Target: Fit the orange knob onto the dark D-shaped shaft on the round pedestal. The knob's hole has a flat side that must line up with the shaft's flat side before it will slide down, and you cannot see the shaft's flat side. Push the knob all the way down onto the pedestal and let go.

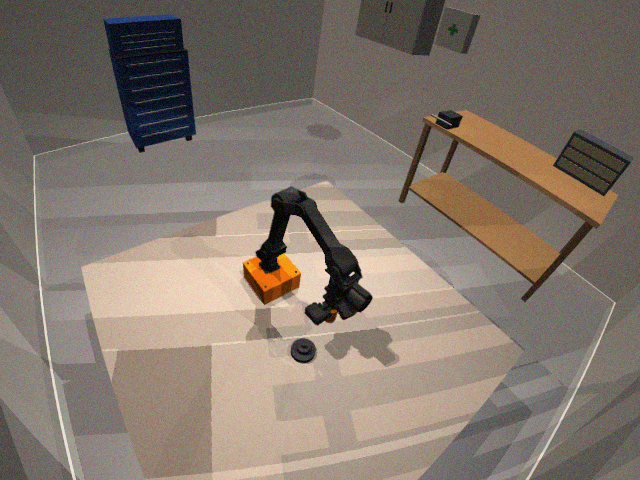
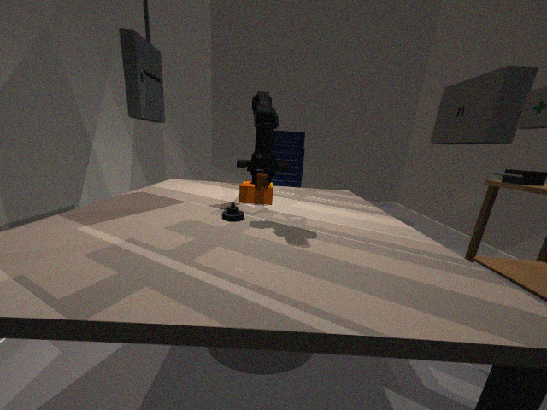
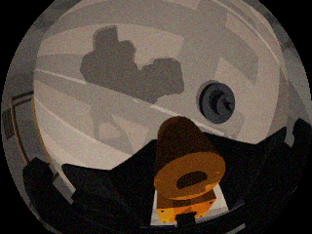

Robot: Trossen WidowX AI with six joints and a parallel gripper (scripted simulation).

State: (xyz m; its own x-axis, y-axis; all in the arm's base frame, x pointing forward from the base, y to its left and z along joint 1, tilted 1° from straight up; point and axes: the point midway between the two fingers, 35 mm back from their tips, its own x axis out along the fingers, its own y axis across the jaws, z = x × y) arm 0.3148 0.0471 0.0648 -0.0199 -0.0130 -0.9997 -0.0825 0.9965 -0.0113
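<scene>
Now: the dark round pedestal 2 cm ahead of my gripper tip, 10 cm to the right of it and 9 cm below it. Also, from my gripper tip: knob: 2 cm above.
</scene>
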